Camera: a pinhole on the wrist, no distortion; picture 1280 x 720 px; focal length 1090.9 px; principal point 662.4 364.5 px. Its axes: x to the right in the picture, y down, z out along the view. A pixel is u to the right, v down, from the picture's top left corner.
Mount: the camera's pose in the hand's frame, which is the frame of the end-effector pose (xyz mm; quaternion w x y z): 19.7 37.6 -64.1 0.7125 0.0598 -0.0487 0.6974
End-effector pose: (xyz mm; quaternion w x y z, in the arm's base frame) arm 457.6 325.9 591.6 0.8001 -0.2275 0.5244 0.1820
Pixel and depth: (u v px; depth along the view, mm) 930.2 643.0 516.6
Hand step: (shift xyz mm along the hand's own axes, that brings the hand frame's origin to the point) -102.0 86.4 468.0
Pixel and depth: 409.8 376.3 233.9
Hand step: 19.2 -51.7 158.8
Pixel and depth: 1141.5 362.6 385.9
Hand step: 29.6 145.9 343.1
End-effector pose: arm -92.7 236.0 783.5 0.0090 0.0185 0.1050 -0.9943
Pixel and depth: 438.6 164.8 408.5
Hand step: 98.3 -109.3 325.4
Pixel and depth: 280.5 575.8 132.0
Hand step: -5.0 -27.8 59.7
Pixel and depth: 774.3 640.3 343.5
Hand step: -61.5 21.6 282.2
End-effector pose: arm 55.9 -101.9 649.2 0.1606 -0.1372 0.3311 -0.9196
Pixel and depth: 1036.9 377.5 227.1
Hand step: 21.9 79.9 172.3
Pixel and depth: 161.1 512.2 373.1
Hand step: -29.4 -187.9 279.2
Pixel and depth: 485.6 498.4 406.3
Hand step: -25.9 -88.7 328.2
